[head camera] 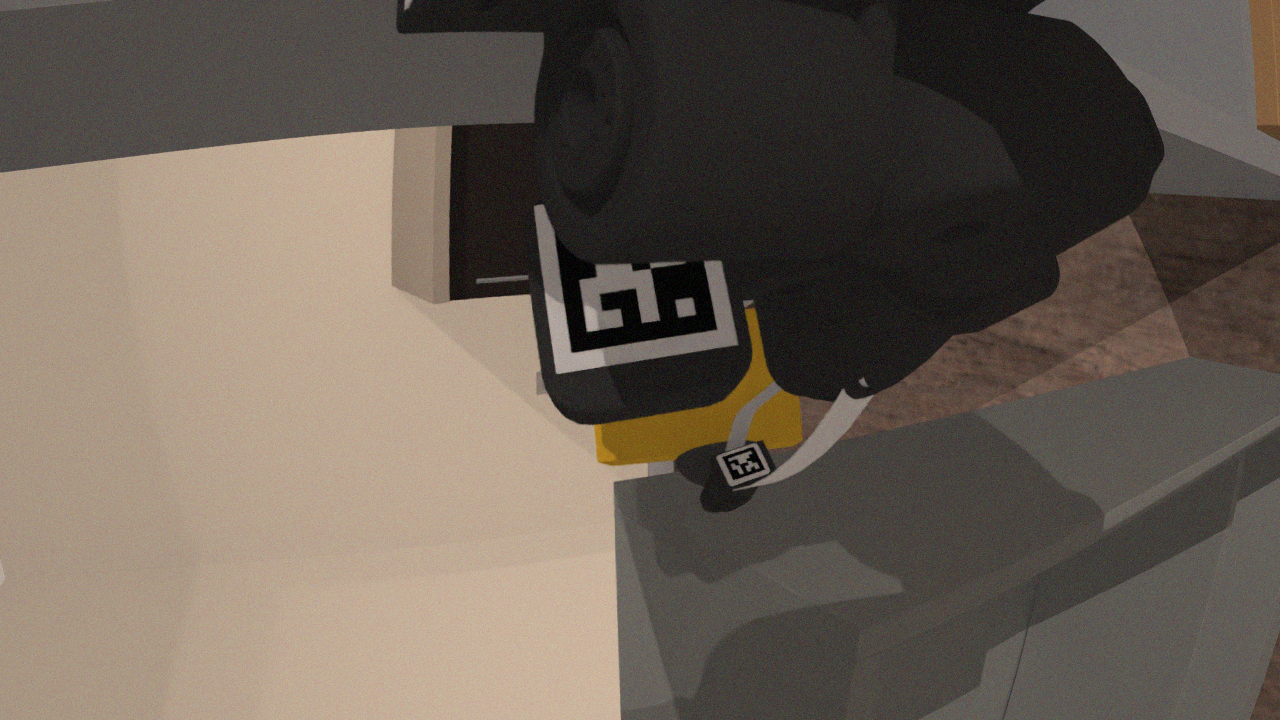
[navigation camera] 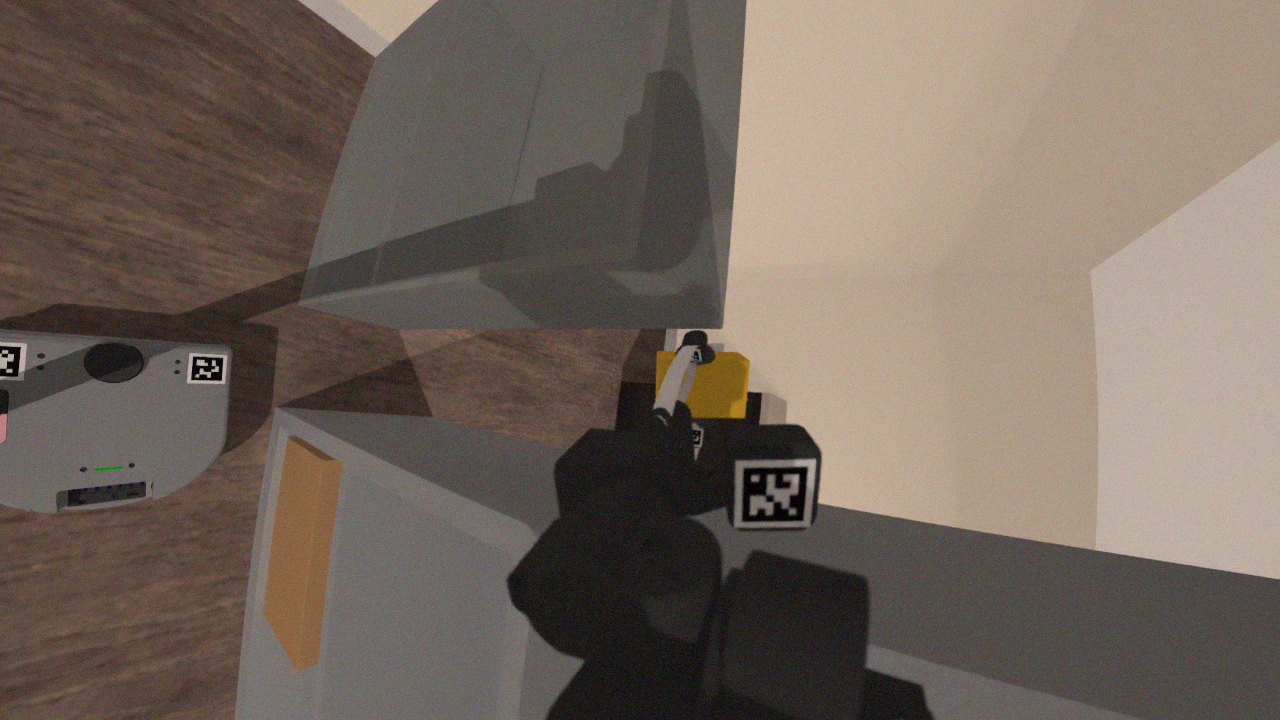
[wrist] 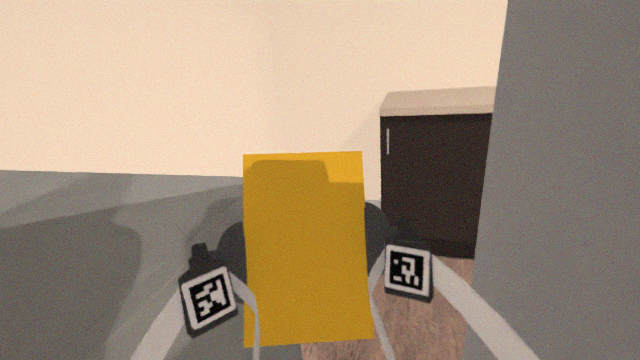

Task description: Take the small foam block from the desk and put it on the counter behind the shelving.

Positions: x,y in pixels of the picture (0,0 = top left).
Labels:
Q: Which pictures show the yellow foam block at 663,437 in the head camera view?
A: The head camera view, the navigation camera view and the wrist view: all of them.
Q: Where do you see a yellow foam block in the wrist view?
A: At 303,213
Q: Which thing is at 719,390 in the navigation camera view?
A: A yellow foam block.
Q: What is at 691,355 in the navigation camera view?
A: My gripper.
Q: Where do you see my gripper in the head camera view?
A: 694,392

